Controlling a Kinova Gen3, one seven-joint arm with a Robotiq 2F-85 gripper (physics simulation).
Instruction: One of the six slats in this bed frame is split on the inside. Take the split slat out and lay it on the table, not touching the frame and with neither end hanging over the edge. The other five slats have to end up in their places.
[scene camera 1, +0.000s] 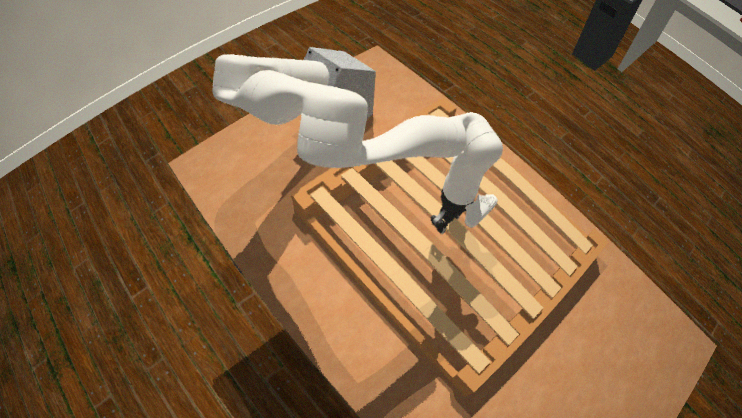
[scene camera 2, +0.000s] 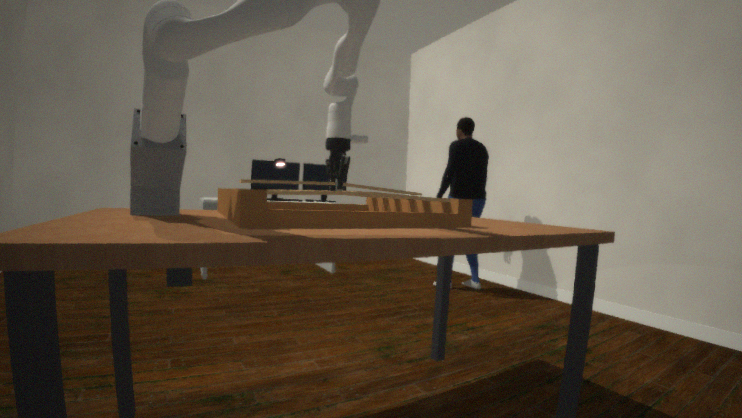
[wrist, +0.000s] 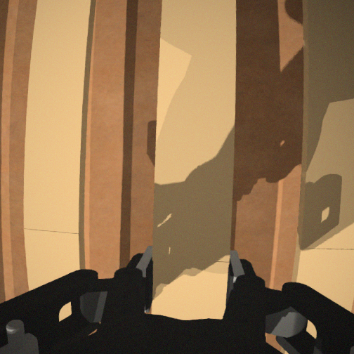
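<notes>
The bed frame (scene camera 1: 469, 380) (scene camera 2: 337, 219) lies on the table (scene camera 1: 623, 321) (scene camera 2: 519, 231). My gripper (scene camera 1: 440, 228) (scene camera 2: 338, 185) (wrist: 191, 263) points down and is shut on the third slat (scene camera 1: 514, 290) (scene camera 2: 290, 182) (wrist: 195, 125), counted from the frame's near-left side in scene camera 1. One finger is on each long edge. In scene camera 2 this slat is raised a little above the frame, roughly level. Neighbouring slats (wrist: 55, 125) (wrist: 330, 280) lie on both sides. A thin dark line crosses each of the three slats in the wrist view; no inside split shows.
The first slat (scene camera 1: 373, 249) and second slat (scene camera 1: 394, 218) lie on the near-left side, the others on the far-right side. The arm's grey base (scene camera 1: 355, 77) (scene camera 2: 155, 181) stands on the table behind the frame. A person (scene camera 2: 467, 166) stands beyond the table.
</notes>
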